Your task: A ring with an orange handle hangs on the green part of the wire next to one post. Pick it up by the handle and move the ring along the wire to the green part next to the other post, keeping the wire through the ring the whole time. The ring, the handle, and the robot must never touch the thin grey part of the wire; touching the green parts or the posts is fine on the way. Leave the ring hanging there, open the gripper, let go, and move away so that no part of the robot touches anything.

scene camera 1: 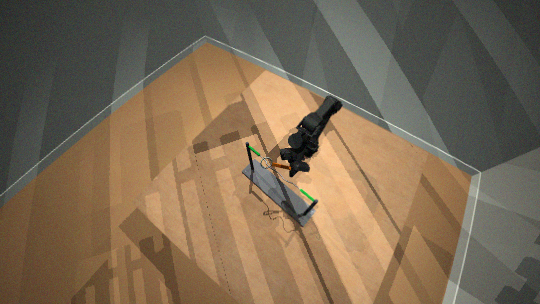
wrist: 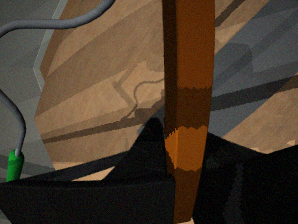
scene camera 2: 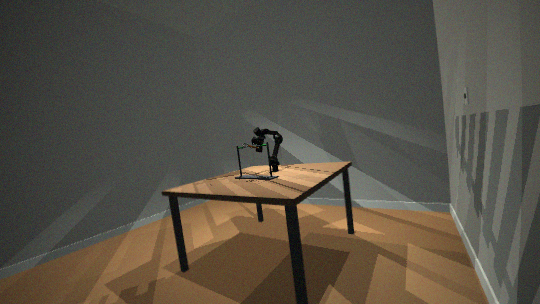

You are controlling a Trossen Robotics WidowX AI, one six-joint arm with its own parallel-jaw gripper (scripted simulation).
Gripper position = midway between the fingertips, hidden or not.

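My gripper (wrist: pixel 160 125): holding a ring.
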